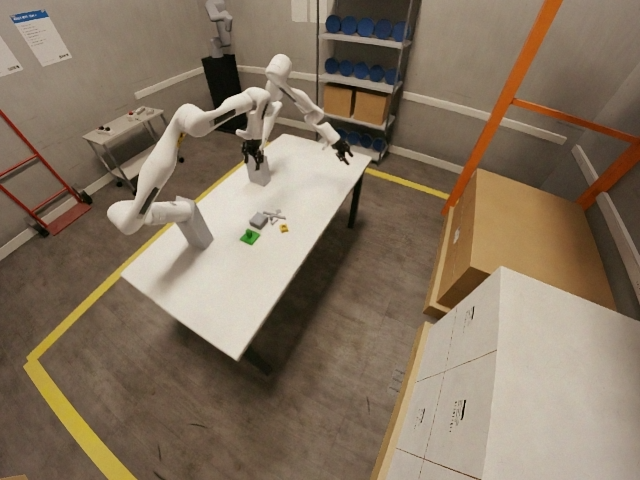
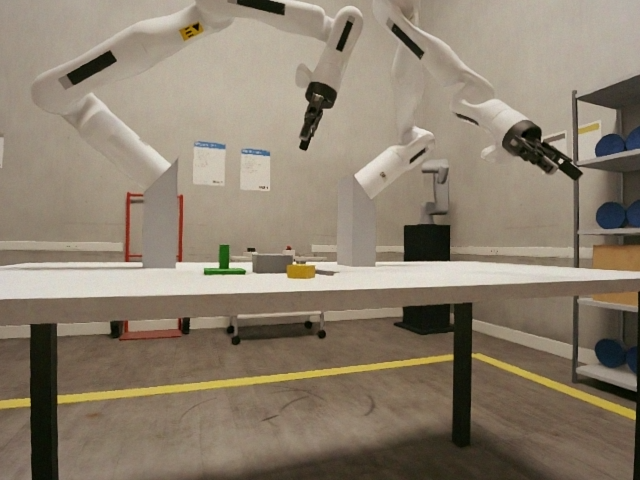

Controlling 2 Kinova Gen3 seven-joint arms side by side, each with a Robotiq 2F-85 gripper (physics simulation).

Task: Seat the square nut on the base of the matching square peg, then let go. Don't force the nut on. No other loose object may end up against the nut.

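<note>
A small yellow block with a darker middle, which looks like the square nut [image 1: 284, 230] [image 2: 300, 271], lies on the table, right of the green peg. The green peg [image 1: 249, 234] [image 2: 223, 256] stands upright on its flat square green base [image 1: 251, 240] [image 2: 233, 271]; no nut is around it. My right gripper [image 1: 252, 164] [image 2: 305, 143] is open and empty, high above the table and away from the nut. My left gripper [image 1: 348, 158] [image 2: 563, 171] is open and empty, high over the table's far right end, farther from the nut.
A grey block [image 1: 257, 221] [image 2: 271, 263] sits between the peg base and several small grey pieces [image 1: 273, 214]. They lie close behind the yellow block on the white table [image 1: 217, 289] [image 2: 129, 284]. Both arm pedestals [image 1: 195, 229] [image 1: 259, 174] stand along the table's back side.
</note>
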